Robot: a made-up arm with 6 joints.
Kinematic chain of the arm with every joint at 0, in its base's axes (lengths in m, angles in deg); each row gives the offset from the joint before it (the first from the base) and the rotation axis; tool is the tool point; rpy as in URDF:
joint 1: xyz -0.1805 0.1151 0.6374 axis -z
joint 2: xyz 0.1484 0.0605 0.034 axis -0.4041 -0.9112 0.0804
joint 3: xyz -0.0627 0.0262 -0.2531 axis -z
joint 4: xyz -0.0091 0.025 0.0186 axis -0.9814 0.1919 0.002
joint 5: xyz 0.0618 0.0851 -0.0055 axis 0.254 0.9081 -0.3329
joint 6: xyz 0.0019 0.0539 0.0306 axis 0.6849 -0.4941 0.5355
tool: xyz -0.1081 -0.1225 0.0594 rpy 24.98 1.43 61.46
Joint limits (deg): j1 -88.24..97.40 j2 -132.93..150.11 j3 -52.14..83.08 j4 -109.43..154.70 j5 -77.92..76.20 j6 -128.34..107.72
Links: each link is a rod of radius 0.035 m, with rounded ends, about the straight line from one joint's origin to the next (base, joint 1, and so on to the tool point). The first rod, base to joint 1, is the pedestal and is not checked.
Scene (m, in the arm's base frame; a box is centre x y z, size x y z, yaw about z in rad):
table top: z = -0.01
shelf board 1: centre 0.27 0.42 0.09 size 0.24 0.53 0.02 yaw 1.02
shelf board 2: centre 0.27 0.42 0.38 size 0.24 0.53 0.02 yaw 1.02
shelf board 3: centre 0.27 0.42 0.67 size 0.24 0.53 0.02 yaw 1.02
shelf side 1: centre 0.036 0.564 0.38 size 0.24 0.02 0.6 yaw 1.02
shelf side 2: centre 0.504 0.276 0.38 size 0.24 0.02 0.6 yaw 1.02
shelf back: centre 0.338 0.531 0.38 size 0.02 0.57 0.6 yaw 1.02
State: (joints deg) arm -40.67 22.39 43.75 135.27 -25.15 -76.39
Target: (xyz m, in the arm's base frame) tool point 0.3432 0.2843 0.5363
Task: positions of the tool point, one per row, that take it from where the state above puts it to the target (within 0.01 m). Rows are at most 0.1 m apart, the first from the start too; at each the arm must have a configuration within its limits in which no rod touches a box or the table.
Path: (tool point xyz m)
1: -0.0544 0.3504 0.2133
2: -0.0187 0.3668 0.2633
3: -0.0036 0.3474 0.3143
4: 0.0019 0.2967 0.3603
5: 0.0585 0.2979 0.3764
6: 0.1136 0.2876 0.3998
7: 0.1638 0.2662 0.4292
8: 0.2064 0.2351 0.4630
9: 0.2394 0.1961 0.4994
10: 0.2616 0.1514 0.5363
11: 0.2940 0.1956 0.5373
12: 0.3213 0.2402 0.5370
13: 0.3432 0.2843 0.5363

